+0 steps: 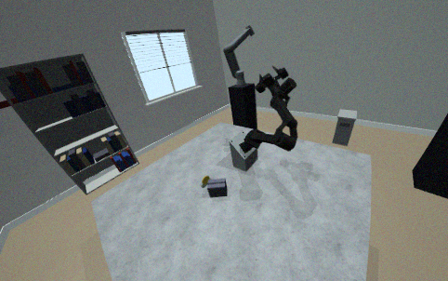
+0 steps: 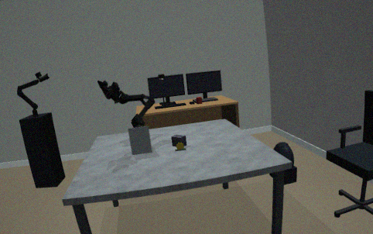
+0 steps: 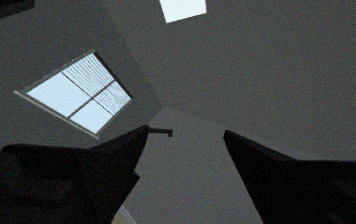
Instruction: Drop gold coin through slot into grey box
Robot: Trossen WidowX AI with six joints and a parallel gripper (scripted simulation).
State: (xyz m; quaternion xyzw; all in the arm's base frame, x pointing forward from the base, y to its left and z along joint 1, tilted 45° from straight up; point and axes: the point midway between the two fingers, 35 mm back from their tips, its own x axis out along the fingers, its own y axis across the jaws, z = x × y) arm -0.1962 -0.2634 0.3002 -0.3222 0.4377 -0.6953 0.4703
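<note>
The gold coin lies 53 cm ahead of my gripper tip, 51 cm below it and 8 cm to the right of it.
</note>
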